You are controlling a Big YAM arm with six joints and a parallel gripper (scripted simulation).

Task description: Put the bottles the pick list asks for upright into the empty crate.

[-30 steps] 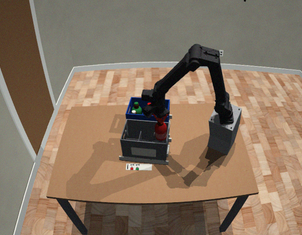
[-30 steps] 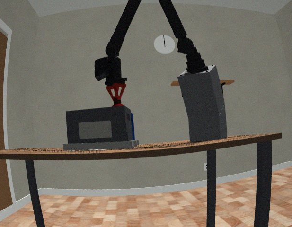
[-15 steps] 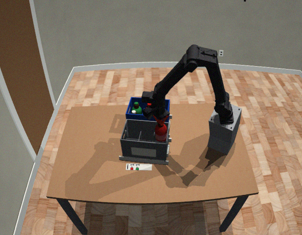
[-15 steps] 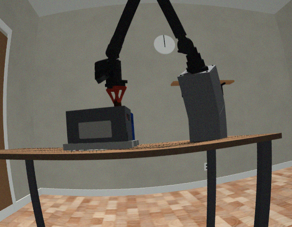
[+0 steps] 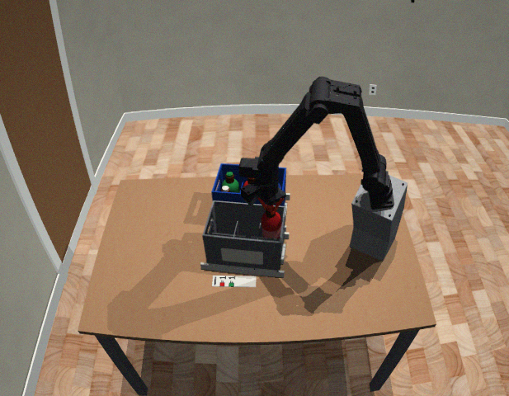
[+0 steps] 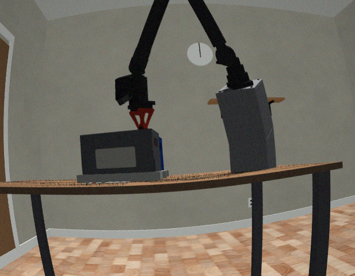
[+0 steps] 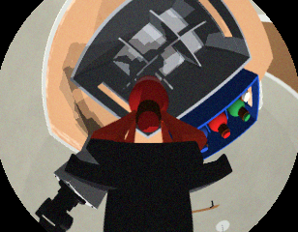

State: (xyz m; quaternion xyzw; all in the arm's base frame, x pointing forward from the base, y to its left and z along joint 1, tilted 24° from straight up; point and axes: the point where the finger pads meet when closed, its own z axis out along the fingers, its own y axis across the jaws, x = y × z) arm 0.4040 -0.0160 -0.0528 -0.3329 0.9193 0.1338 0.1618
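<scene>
Now: the red-labelled bottle 60 mm below my hand and 10 mm behind it. From my hand the other things lie so: pick list (200 mm below, 180 mm to the left, 120 mm ahead); blue-labelled bottle (240 mm to the right, 110 mm below); grey crate (120 mm below, 90 mm ahead, 40 mm to the left).
</scene>
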